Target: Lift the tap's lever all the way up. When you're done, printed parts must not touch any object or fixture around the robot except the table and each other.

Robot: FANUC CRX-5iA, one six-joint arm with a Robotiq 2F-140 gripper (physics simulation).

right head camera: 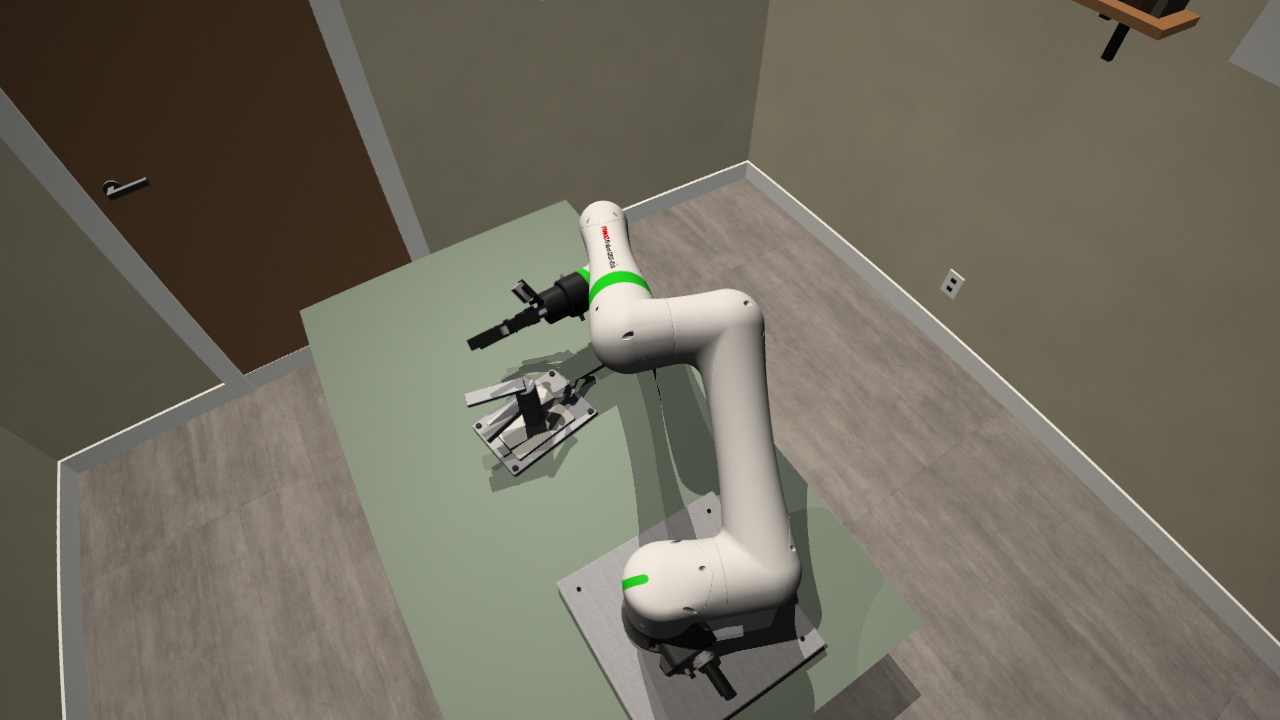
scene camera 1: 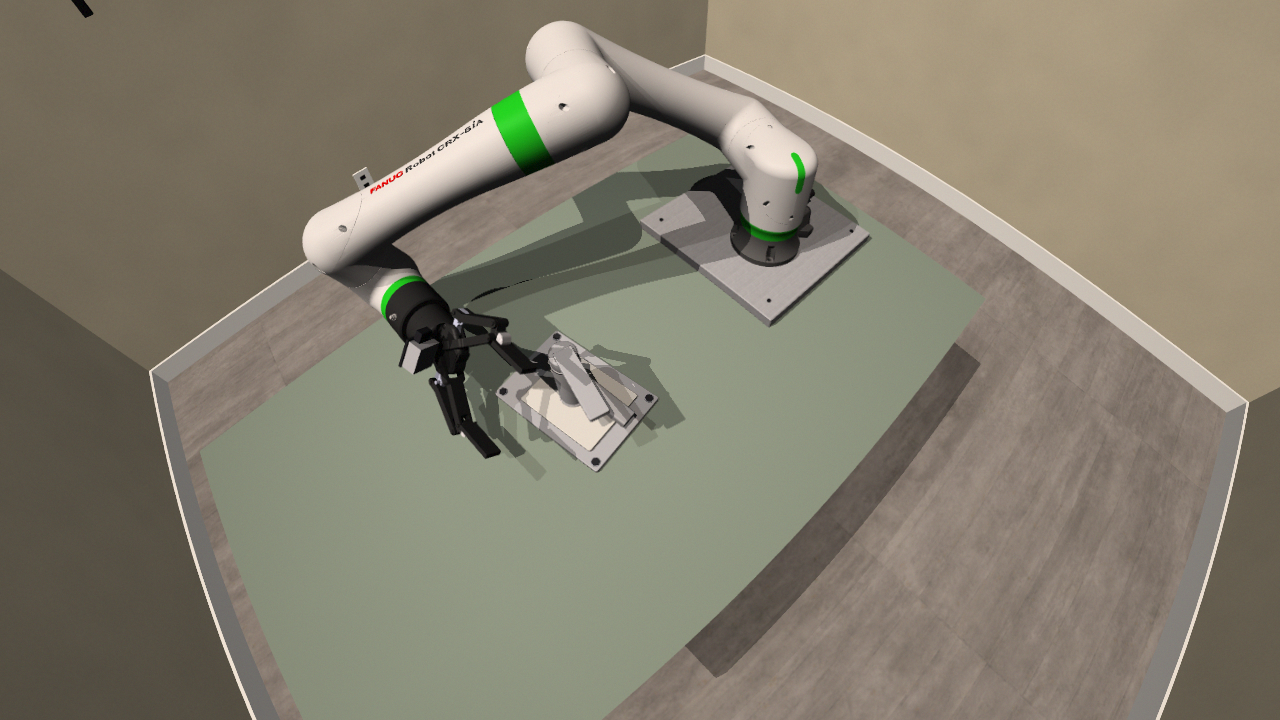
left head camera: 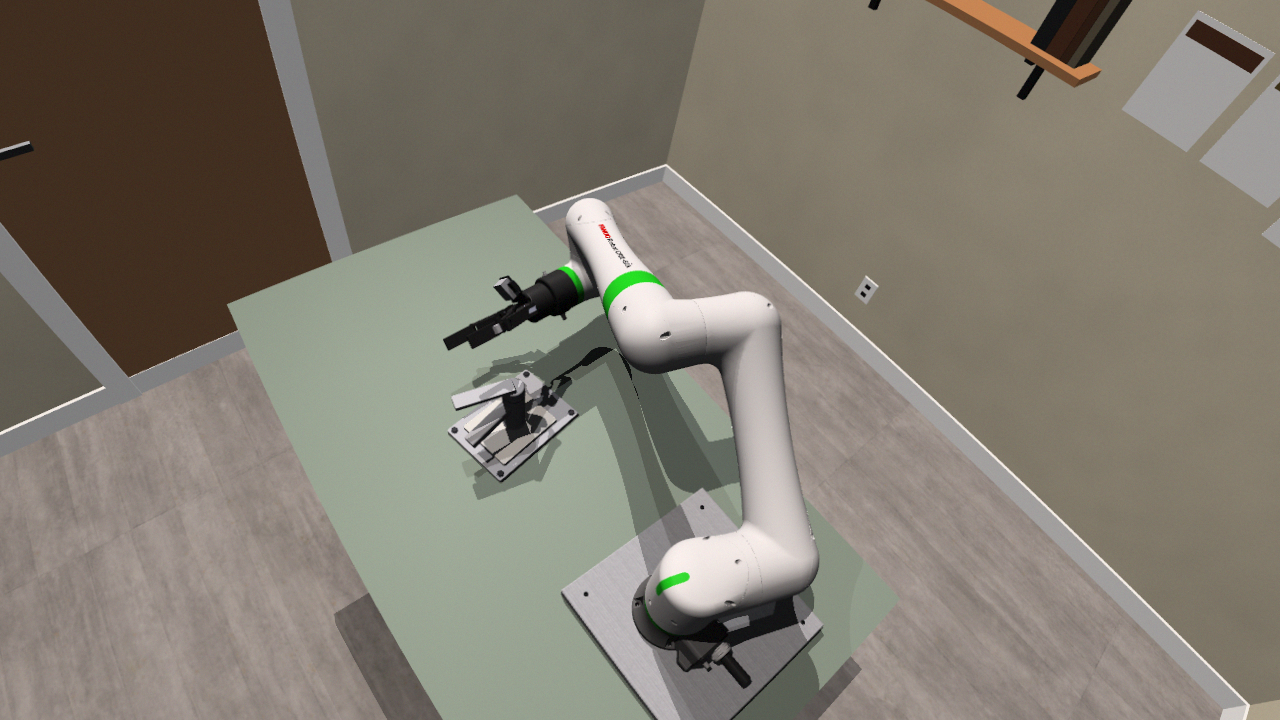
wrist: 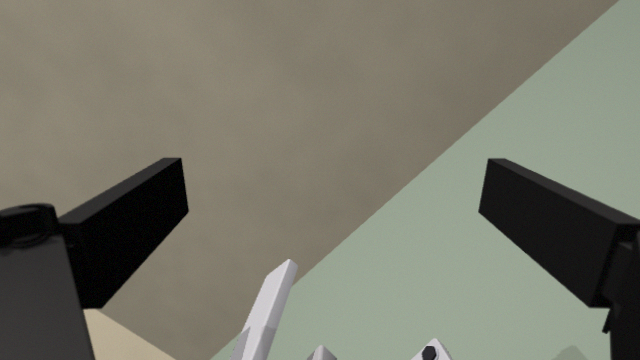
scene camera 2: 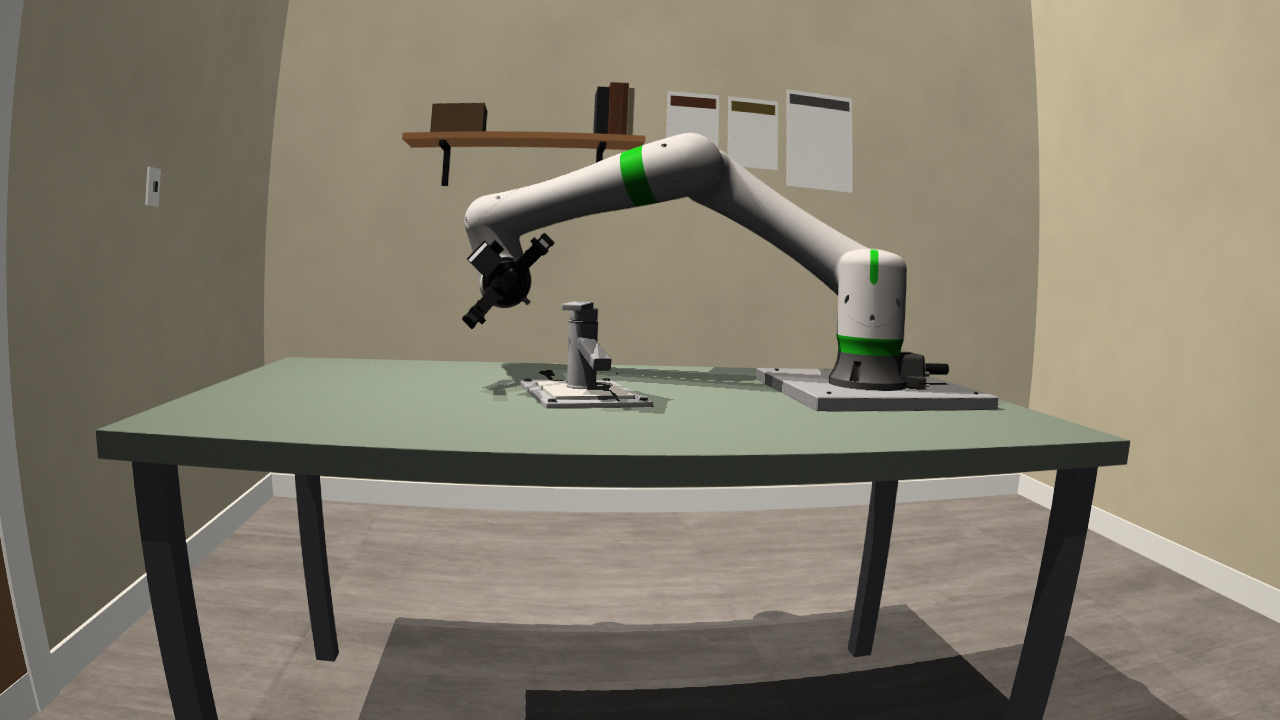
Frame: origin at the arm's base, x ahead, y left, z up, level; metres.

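Seen in the pictures: gripper, fingertip midpoint: (right head camera: 473, 344) (scene camera 1: 509, 415) (left head camera: 457, 343) (wrist: 334, 185) (scene camera 2: 508, 280); arm's base, origin of the base link: (scene camera 1: 764, 241) (scene camera 2: 867, 384).
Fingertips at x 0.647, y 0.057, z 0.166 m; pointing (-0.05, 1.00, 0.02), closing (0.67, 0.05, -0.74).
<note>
Offsets run from my fingertips to a thing's top centre. "spot": to the spot under its first point. Level surfaces: height alone.
The tap's grey body @(spot: dy -0.042, dx -0.146, dz -0.108 m) (left head camera: 514, 413) (right head camera: 531, 410) (scene camera 2: 581, 349) stands upright on a bolted base plate @(dy -0.054, dx -0.125, dz -0.177 m) (scene camera 1: 617, 438) (scene camera 2: 599, 402). Its light grey flat lever @(dy +0.007, dx -0.112, dz -0.033 m) (left head camera: 483, 394) (right head camera: 496, 394) (scene camera 1: 582, 385) (scene camera 2: 578, 306) (wrist: 270, 305) sticks out from the top, above the spout @(dy +0.015, dx -0.138, dz -0.090 m) (scene camera 2: 595, 353). It looks near level in scene camera 2; its exact tilt is hard to tell. My gripper (left head camera: 461, 342) (right head camera: 474, 344) (scene camera 1: 513, 409) (scene camera 2: 508, 279) (wrist: 334, 185) is wide open and empty, apart from the tap. It is beside the tap, on the side away from the robot base, with fingers spread diagonally, one high and one low.
The robot base stands on a metal mounting plate (left head camera: 608, 626) (right head camera: 595, 617) (scene camera 1: 716, 259) (scene camera 2: 904, 402) on the green table @(dz -0.189 m) (left head camera: 358, 385) (scene camera 1: 402, 555) (scene camera 2: 358, 429). A wall shelf (scene camera 2: 528, 139) with a box and books is on the wall behind the arm in scene camera 2.
</note>
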